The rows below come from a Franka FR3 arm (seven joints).
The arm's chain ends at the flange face. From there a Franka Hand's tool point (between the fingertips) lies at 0.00 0.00 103.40 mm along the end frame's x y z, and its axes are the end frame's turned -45 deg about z.
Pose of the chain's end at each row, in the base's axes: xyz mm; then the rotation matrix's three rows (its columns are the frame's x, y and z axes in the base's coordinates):
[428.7, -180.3, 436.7], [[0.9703, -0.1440, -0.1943], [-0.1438, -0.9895, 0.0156], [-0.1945, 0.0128, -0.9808]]
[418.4, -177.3, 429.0], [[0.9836, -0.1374, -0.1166], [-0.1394, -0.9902, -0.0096], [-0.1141, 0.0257, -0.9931]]
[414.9, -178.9, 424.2], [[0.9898, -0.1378, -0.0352], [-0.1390, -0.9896, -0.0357], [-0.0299, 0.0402, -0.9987]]
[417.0, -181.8, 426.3], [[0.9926, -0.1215, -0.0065], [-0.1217, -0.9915, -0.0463], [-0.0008, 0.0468, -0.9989]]
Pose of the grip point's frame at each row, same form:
[408.6, -178.7, 335.3], [[0.7879, 0.5843, -0.1943], [0.5980, -0.8014, 0.0156], [-0.1466, -0.1285, -0.9808]]
[406.3, -178.3, 326.3], [[0.7927, 0.5984, -0.1166], [0.6016, -0.7987, -0.0096], [-0.0989, -0.0625, -0.9931]]
[411.3, -182.6, 320.9], [[0.7973, 0.6025, -0.0352], [0.6015, -0.7980, -0.0357], [-0.0496, 0.0073, -0.9987]]
[416.3, -186.6, 323.0], [[0.7878, 0.6160, -0.0065], [0.6150, -0.7872, -0.0463], [-0.0337, 0.0325, -0.9989]]

